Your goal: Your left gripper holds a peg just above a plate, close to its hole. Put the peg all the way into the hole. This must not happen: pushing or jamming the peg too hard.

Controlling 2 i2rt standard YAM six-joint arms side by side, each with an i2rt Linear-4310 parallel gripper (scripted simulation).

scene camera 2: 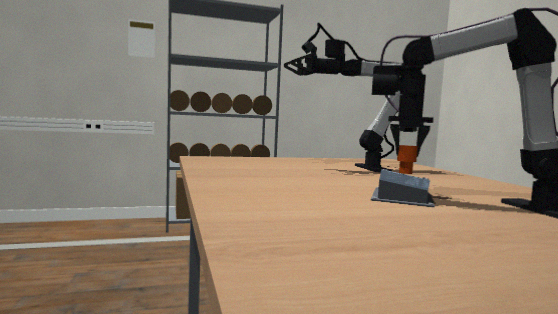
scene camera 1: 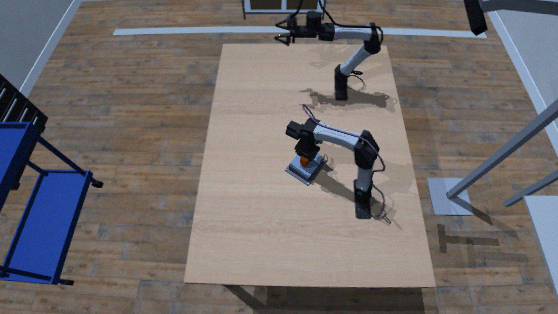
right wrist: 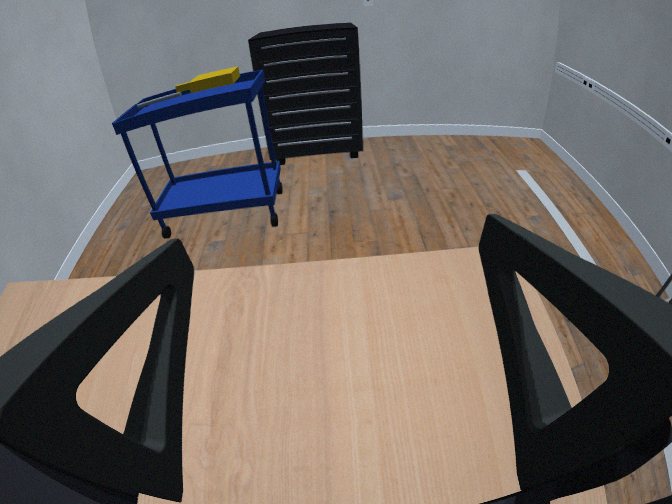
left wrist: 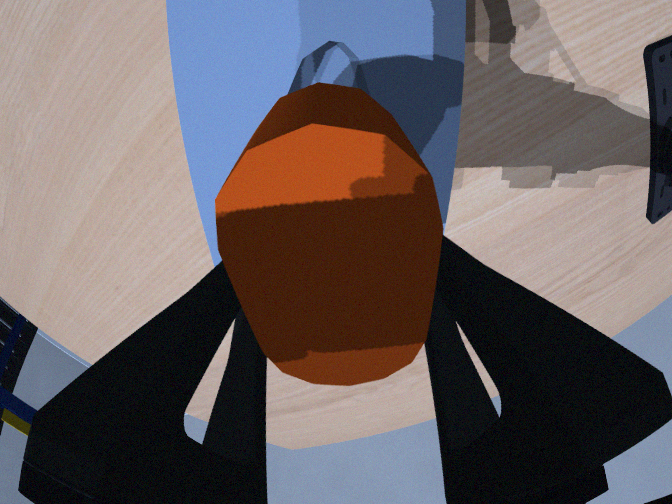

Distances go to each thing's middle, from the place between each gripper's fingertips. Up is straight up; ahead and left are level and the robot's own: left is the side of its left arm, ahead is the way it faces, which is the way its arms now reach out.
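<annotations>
My left hand is 80 mm above the blue-grey plate [left wrist: 229, 71], 10 mm past it and 20 mm to the left of it. As for the orange peg [left wrist: 328, 225], it is 20 mm below my left hand. Going by its middle, the blue-grey plate is nearer to my left hand than to my right hand.
Counted from my right hand, the orange peg is 300 mm below, 110 mm behind and 560 mm to the left. The blue-grey plate, again counted from my right hand, is 350 mm below, 120 mm behind and 550 mm to the left.
</annotations>
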